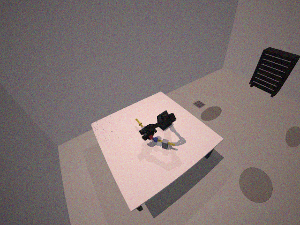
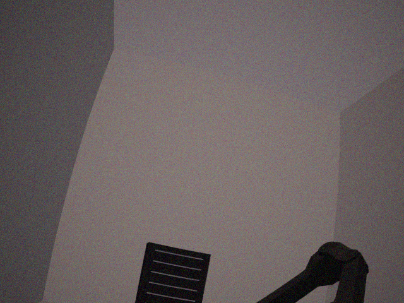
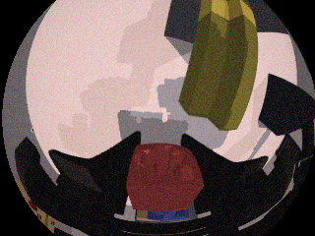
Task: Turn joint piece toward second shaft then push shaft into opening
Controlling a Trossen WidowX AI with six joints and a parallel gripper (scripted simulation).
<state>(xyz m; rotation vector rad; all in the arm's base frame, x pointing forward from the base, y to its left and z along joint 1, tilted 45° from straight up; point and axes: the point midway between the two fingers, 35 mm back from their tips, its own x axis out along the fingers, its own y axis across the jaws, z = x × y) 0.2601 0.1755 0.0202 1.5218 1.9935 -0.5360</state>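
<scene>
The red square joint piece lies 1 cm to the left of my gripper tip and 4 cm above it.
</scene>
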